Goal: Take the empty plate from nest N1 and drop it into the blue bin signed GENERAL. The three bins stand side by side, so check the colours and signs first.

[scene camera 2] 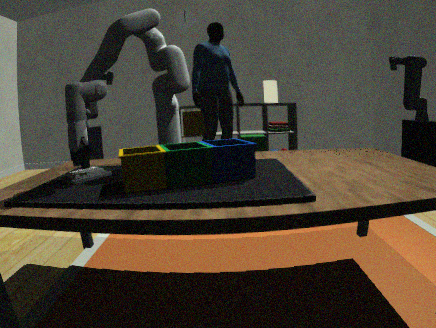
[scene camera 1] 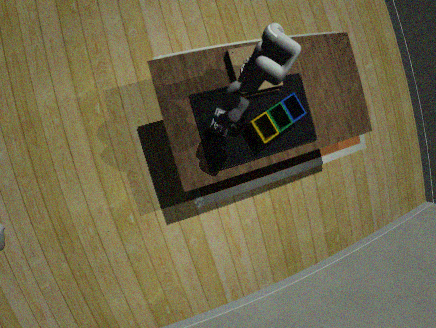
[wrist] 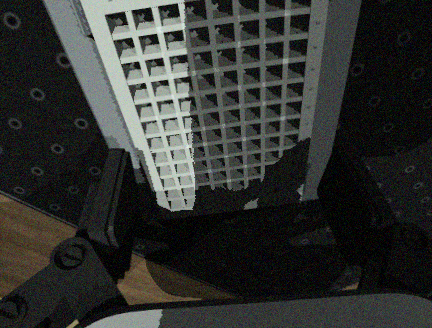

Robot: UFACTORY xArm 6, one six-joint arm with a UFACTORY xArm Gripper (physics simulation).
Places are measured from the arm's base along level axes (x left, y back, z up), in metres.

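Pixels of known places: gripper, fingertip midpoint: (scene camera 2: pixel 81 167) (wrist: pixel 232 170).
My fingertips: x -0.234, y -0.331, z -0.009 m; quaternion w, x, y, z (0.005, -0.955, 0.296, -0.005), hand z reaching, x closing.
Ahead of a thing's pixels: the offset from my fingertips to its middle. Level surfaces: height alone.
The empty plate @[dx +0.004, dy +0.012, dz -0.022 m] (scene camera 2: pixel 92 174) (wrist: pixel 316 65), a pale grid of square wells, lies flat in the wrist view with a grey border (wrist: pixel 341 60) around it; no N1 label is readable. My gripper (scene camera 2: pixel 82 163) (wrist: pixel 232 170) is open and low over the plate's near end, with one finger beside each long side; nothing is held. Shadow hides part of that end. The blue bin (scene camera 1: pixel 300 102) (scene camera 2: pixel 232 162) stands at one end of the row, beside the green bin @[dx +0.385, dy +0.000, dz +0.009 m] (scene camera 2: pixel 187 166). Its GENERAL sign is not readable.
The yellow bin (scene camera 1: pixel 258 132) (scene camera 2: pixel 145 172) ends the row nearest my gripper. A black mat @[dz -0.041 m] (scene camera 1: pixel 300 135) (scene camera 2: pixel 280 187) lies under bins and plate on the wooden table @[dz -0.054 m] (scene camera 1: pixel 340 90) (scene camera 2: pixel 350 175). A person (scene camera 2: pixel 215 75) stands behind the table.
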